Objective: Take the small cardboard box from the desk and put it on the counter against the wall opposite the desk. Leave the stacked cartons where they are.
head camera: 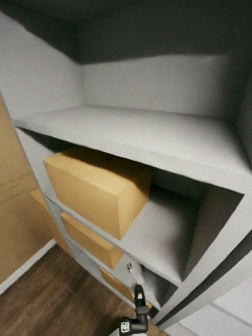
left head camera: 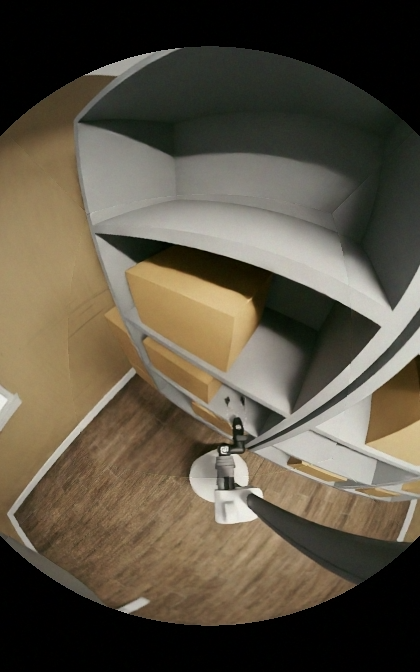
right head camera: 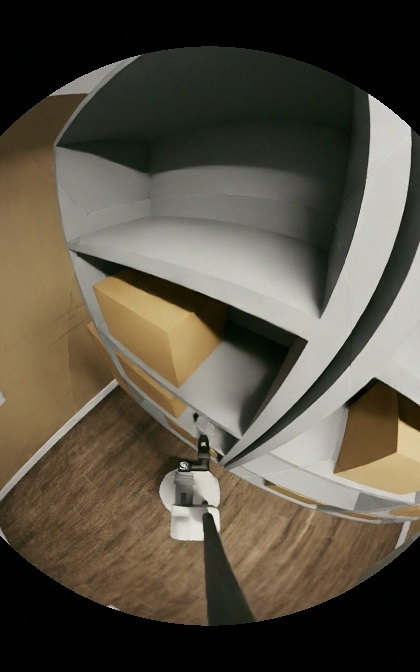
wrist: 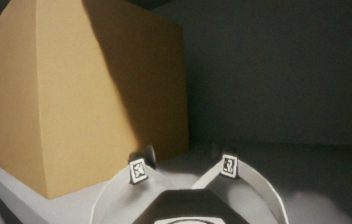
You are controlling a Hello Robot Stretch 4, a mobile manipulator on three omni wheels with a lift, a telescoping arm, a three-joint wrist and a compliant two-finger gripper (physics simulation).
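Frame: origin at the robot's base, x right, y ahead, z up, level; metres.
Seen in the pictures: hand, its tool point: point(head camera: 136, 264) point(left head camera: 234, 398) point(wrist: 183, 159).
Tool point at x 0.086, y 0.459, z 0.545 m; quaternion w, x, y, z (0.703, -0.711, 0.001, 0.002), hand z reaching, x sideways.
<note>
Offsets run from my tool point to a thing's top centre. "spot": to the spot under its first point. Level surfaces: height alone.
My gripper point(head camera: 135, 270) point(left head camera: 235, 400) point(right head camera: 203, 421) point(wrist: 185, 162) is open and empty, its fingers reaching into a lower compartment of a grey shelf unit point(head camera: 130, 142) point(left head camera: 240, 248) point(right head camera: 200, 280). In the wrist view a large carton @[dx -0.250, dy +0.235, dz +0.231 m] point(wrist: 115, 100) stands close by on the left, partly behind the left fingertip; contact cannot be told. In the head views a large carton @[dx -0.189, dy +0.191, dz +0.688 m] point(head camera: 87, 195) point(left head camera: 180, 312) point(right head camera: 132, 325) stands on the shelf above, and another carton point(head camera: 90, 240) point(left head camera: 175, 367) point(right head camera: 147, 382) shows below it. The small cardboard box does not show, and I cannot make out the desk or counter.
A second shelf unit with a carton @[spot: dx +0.435, dy -0.382, dz +0.574 m] point(left head camera: 395, 420) point(right head camera: 367, 440) adjoins on the right. A tan wall point(head camera: 12, 200) point(left head camera: 40, 275) point(right head camera: 30, 280) rises on the left. Another carton point(head camera: 50, 220) stands between wall and shelf. Shelf boards and uprights surround the gripper closely. Wooden floor @[dz -0.573 m] point(left head camera: 125, 525) point(right head camera: 100, 525) lies around the base.
</note>
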